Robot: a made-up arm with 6 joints. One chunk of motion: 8 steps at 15 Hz.
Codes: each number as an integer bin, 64 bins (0 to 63) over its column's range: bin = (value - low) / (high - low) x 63, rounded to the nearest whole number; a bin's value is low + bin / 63 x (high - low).
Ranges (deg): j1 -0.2..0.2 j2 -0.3..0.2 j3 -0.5..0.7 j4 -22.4..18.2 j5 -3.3..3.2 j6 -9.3..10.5
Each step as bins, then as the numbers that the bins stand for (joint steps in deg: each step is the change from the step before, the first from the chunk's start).
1 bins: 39 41 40 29 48 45
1 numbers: 0.048 0.025 0.262 -3.711 1.652 4.843
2 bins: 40 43 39 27 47 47
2 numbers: 0.054 0.041 0.243 -5.000 1.549 5.471
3 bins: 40 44 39 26 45 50
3 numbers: 0.054 0.049 0.243 -5.644 1.343 6.414
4 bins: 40 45 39 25 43 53
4 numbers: 0.054 0.057 0.243 -6.289 1.137 7.357
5 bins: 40 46 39 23 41 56
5 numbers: 0.054 0.065 0.243 -7.578 0.930 8.300
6 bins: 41 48 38 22 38 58
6 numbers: 0.060 0.081 0.224 -8.222 0.621 8.929
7 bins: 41 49 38 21 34 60
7 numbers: 0.060 0.089 0.224 -8.867 0.208 9.557
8 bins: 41 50 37 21 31 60
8 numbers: 0.060 0.097 0.205 -8.867 -0.102 9.557
